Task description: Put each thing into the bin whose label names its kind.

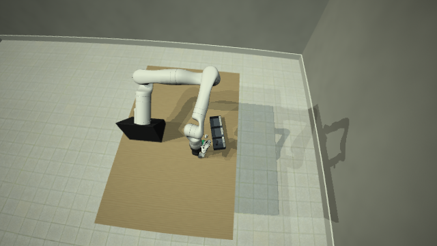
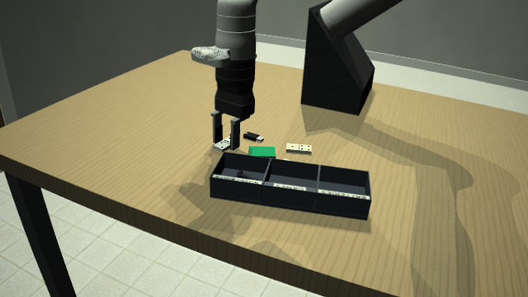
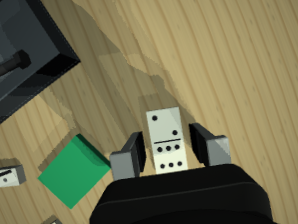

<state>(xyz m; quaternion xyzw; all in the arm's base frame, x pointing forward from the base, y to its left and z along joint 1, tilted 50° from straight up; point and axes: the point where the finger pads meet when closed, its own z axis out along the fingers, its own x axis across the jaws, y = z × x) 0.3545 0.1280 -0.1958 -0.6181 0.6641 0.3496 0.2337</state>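
Right now my hand is 80 mm short of the black three-part bin and 180 mm to the right of it. The rest, counted from my hand: flat green piece 80 mm to the left, 10 mm below; black bolt 90 mm ahead, 100 mm to the left, 10 mm below; black usb stick 60 mm behind, 30 mm to the left, 20 mm below.
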